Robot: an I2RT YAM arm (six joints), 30 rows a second.
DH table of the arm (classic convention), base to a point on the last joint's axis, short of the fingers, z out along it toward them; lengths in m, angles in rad. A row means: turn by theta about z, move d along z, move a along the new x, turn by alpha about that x. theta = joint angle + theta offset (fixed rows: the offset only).
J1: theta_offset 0  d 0.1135  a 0.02  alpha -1.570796
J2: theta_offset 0  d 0  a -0.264  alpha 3.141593
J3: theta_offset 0.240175  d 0  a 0.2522  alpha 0
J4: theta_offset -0.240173  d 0  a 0.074  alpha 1.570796
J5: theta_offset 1.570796  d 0  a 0  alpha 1.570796
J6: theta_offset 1.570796  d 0.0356  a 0  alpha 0
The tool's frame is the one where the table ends.
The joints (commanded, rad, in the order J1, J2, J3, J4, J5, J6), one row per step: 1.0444 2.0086 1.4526 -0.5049 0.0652 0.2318; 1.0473 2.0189 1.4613 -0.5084 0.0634 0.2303; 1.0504 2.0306 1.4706 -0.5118 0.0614 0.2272; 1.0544 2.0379 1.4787 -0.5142 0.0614 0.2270; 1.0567 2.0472 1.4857 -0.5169 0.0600 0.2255; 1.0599 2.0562 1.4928 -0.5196 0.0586 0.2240; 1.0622 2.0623 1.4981 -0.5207 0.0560 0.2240; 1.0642 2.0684 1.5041 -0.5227 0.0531 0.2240; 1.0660 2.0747 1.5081 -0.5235 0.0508 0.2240; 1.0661 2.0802 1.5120 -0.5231 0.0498 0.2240; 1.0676 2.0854 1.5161 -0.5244 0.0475 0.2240; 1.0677 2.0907 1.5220 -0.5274 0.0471 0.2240; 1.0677 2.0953 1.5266 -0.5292 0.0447 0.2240
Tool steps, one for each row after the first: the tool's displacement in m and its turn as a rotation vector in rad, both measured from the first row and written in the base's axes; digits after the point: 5 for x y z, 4 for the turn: -0.00020 0.00225 -0.00182 -0.0041 0.0033 0.0051; -0.00039 0.00472 -0.00406 -0.0091 0.0066 0.0119; -0.00107 0.00700 -0.00482 -0.0106 0.0073 0.0160; -0.00122 0.00884 -0.00675 -0.0148 0.0102 0.0203; -0.00173 0.01087 -0.00854 -0.0186 0.0130 0.0255; -0.00211 0.01243 -0.00959 -0.0191 0.0159 0.0290; -0.00237 0.01396 -0.01049 -0.0197 0.0191 0.0324; -0.00265 0.01524 -0.01200 -0.0214 0.0224 0.0353; -0.00223 0.01617 -0.01315 -0.0220 0.0238 0.0359; -0.00245 0.01730 -0.01421 -0.0231 0.0267 0.0384; -0.00201 0.01823 -0.01488 -0.0250 0.0282 0.0387; -0.00166 0.01904 -0.01558 -0.0255 0.0310 0.0398
